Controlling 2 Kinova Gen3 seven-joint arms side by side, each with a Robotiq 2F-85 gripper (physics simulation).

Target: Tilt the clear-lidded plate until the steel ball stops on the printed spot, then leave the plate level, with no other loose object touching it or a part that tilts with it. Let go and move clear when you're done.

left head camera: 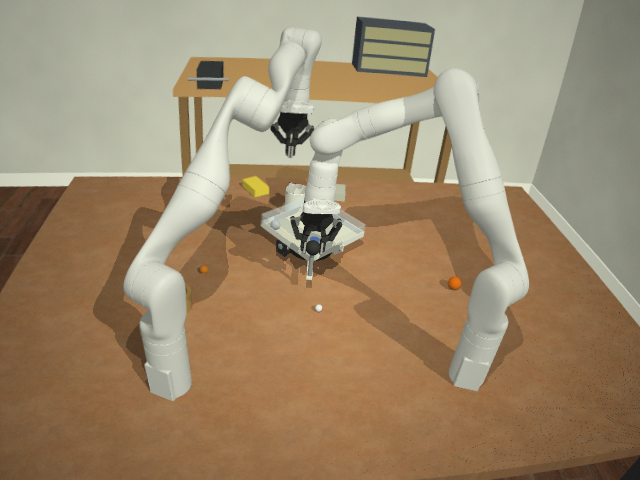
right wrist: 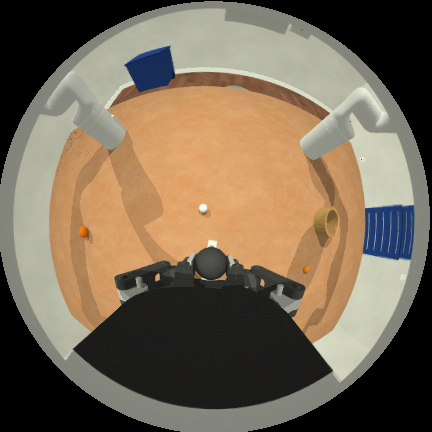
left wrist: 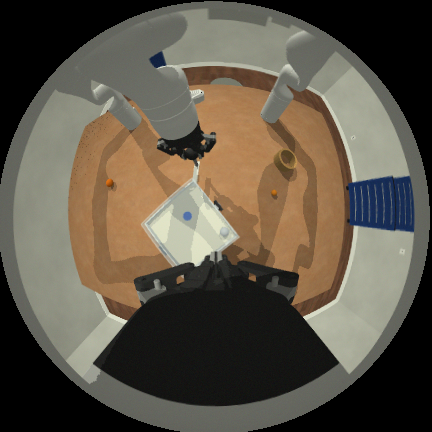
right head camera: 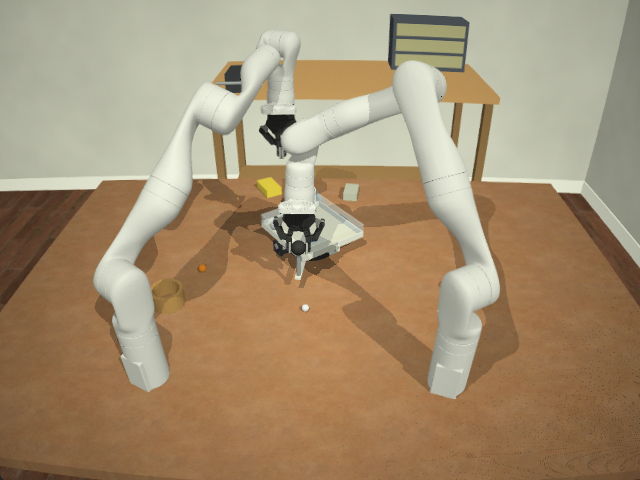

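Observation:
The clear-lidded plate (left head camera: 352, 235) (right head camera: 347, 235) (left wrist: 162, 232) sits at the table's centre; I cannot tell its exact tilt. The steel ball (left head camera: 275, 224) (left wrist: 224, 231) is inside near the plate's left corner in the left head camera, away from the blue printed spot (left head camera: 314, 239) (left wrist: 187, 216). My right gripper (left head camera: 313, 246) (right head camera: 298, 246) (right wrist: 210, 261) is shut on the black ball knob of the handle by the plate's front corner. My left gripper (left head camera: 290, 153) (right head camera: 281, 154) (left wrist: 215, 257) is shut, empty, and hangs high behind the plate.
A yellow block (left head camera: 255, 186) (right head camera: 269, 187), a whitish cup (left head camera: 294, 195) and a grey block (right head camera: 351, 192) are behind the plate. A white ball (left head camera: 318, 307) (right wrist: 203, 208) lies in front. Orange balls (left head camera: 203, 269) (left head camera: 454, 283) lie at both sides. A wooden ring-shaped container (right head camera: 168, 304) stands at left.

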